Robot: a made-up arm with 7 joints.
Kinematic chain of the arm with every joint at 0, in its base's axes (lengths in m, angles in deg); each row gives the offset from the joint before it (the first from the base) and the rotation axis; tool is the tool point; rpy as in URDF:
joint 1: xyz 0 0 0.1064 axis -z
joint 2: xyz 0 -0.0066 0.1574 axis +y
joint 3: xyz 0 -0.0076 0.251 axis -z
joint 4: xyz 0 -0.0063 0.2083 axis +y
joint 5: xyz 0 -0.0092 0.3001 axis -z
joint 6: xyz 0 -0.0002 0.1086 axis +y
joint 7: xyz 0 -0.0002 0.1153 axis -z
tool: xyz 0 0 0 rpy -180 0 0
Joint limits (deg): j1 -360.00..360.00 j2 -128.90..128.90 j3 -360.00..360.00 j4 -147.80..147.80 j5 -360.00..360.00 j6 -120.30..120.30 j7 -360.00..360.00
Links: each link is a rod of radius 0.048 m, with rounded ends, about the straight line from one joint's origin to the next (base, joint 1, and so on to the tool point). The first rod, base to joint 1, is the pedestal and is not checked.
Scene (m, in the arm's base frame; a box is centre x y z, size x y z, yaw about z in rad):
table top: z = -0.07
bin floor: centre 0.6 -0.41 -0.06 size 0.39 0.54 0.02 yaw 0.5
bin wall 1: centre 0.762 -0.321 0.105 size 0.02 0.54 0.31 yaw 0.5
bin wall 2: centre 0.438 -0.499 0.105 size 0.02 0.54 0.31 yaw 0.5
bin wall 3: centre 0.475 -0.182 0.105 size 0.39 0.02 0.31 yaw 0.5
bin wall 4: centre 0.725 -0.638 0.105 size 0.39 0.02 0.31 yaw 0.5
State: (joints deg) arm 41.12 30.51 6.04 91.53 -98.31 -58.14 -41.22
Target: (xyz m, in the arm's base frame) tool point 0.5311 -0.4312 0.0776
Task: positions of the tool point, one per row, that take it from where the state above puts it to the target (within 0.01 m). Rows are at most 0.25 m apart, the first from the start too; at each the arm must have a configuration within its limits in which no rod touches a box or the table.
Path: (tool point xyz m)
1: 0.5311 -0.4312 0.4083
2: 0.5481 -0.4416 0.2436
3: 0.5311 -0.4312 0.0776

